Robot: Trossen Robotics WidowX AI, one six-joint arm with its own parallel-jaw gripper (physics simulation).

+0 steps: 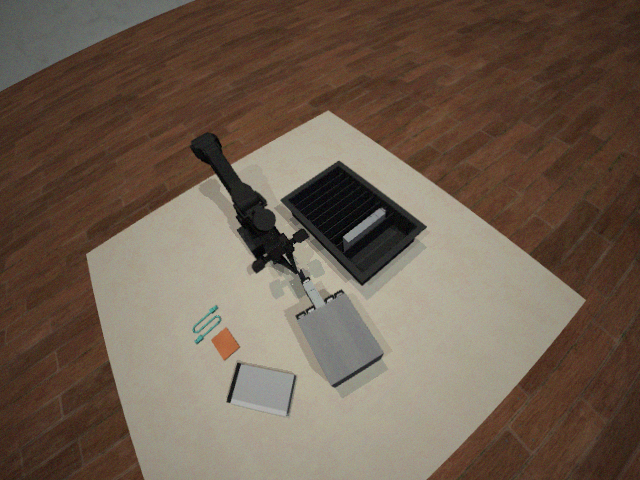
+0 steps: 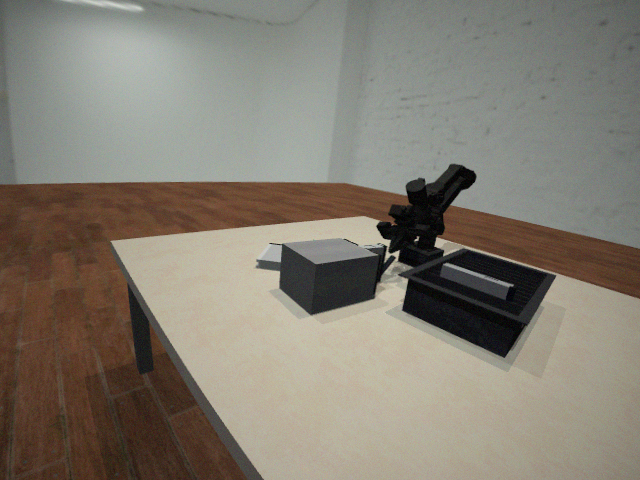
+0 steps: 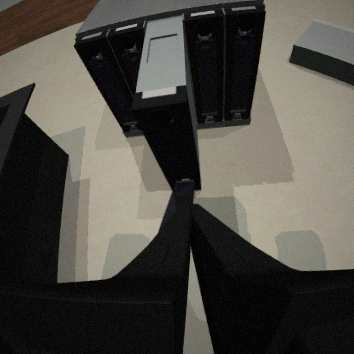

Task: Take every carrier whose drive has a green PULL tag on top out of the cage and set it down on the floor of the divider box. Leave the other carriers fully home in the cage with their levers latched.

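Frame: origin at the arm's base, x right, y down, z ahead, level; metres.
Seen in the pictures: gripper, fingertip midpoint: [image 1: 297, 273] [image 2: 389, 252] [image 3: 188, 211]; arm's base at its link origin: [image 2: 425, 247].
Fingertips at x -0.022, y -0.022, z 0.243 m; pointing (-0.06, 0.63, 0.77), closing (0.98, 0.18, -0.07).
Offsets run from my fingertips to a thing's top centre. "spot": to the spot under its first point.
The grey cage {dx +0.011, dy -0.037, dz +0.222 m} [image 1: 341, 338] [image 2: 330, 273] [image 3: 120, 15] stands on the table. Its middle carrier {spot: dx +0.000, dy -0.030, dz +0.097 m} [image 1: 313, 294] [image 2: 373, 248] [image 3: 162, 65] sticks partly out, with a pale top and no green tag visible. Its black lever {dx -0.008, dy +0.011, dz +0.020 m} [image 2: 387, 266] is swung out at the bottom front. Two carriers on each side sit in the cage with upright fronts. My gripper [image 1: 298, 272] [image 3: 188, 211] is shut and empty, its tips at the lever's outer end; contact is unclear. The black divider box {dx -0.254, dy -0.010, dz -0.075 m} [image 1: 363, 276] [image 2: 460, 320] [image 3: 30, 200] holds one grey carrier {dx -0.260, dy -0.030, dz +0.004 m} [image 1: 364, 227] [image 2: 475, 280], standing on edge beside the slots.
A flat grey case with dark edges {dx +0.260, dy +0.055, dz +0.201 m} [image 1: 263, 388] [image 2: 268, 255] [image 3: 325, 47] lies on the table beside the cage. An orange square {spot: dx +0.297, dy +0.077, dz +0.026 m} [image 1: 225, 343] and a teal cable {dx +0.326, dy +0.073, dz -0.067 m} [image 1: 206, 320] lie farther to that side. The divider box's raised rim is close to the arm.
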